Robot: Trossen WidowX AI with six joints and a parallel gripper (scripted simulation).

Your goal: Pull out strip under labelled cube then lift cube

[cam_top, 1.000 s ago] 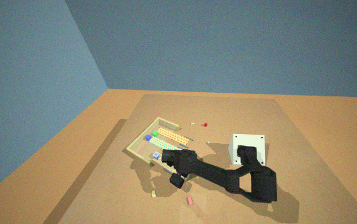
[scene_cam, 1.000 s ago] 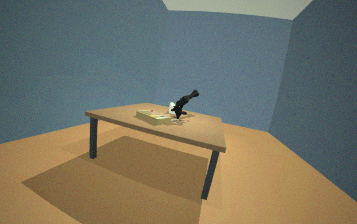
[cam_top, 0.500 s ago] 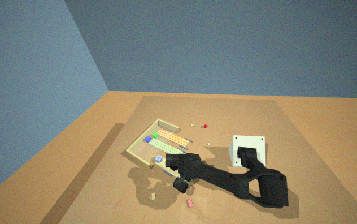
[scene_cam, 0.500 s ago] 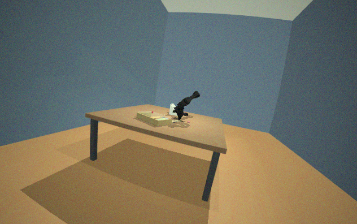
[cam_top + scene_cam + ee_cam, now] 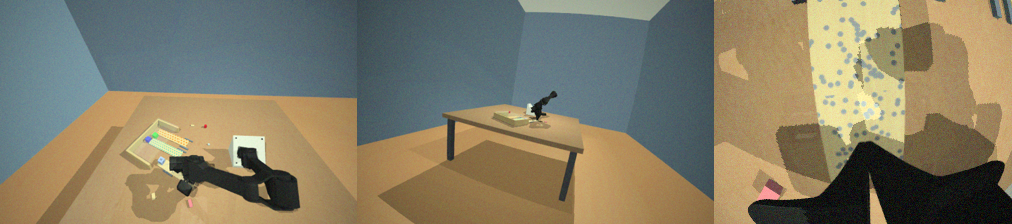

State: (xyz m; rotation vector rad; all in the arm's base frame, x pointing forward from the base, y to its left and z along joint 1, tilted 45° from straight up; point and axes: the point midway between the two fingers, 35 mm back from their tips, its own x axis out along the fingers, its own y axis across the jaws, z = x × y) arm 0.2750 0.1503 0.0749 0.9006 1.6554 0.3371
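The labelled cube is 18 cm ahead of my gripper tip, 8 cm to the right of it and 2 cm above it. Also, from my gripper tip: grey piece: 24 cm to the right, 10 cm behind; pink block: 10 cm to the left, 1 cm behind; beige block: 18 cm ahead, 10 cm to the left.
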